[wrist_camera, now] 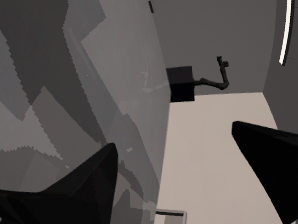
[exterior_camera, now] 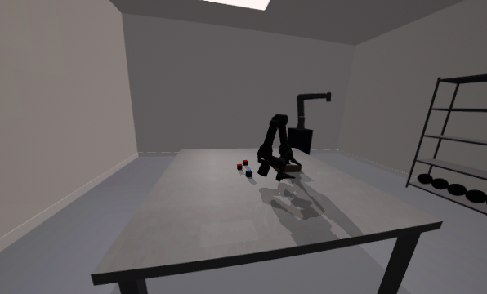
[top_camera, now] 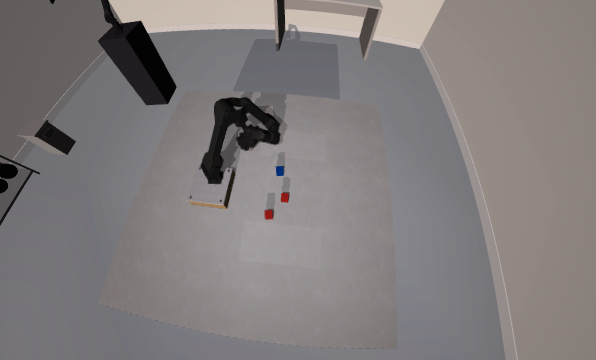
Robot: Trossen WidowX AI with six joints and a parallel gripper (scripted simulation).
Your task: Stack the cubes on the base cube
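Now: gripper tip 230 mm short of the blue cube, 200 mm to the left of it and 80 mm above it. From my gripper tip the other things lie so: red cube (330 mm to the right, 260 mm ahead, 80 mm below).
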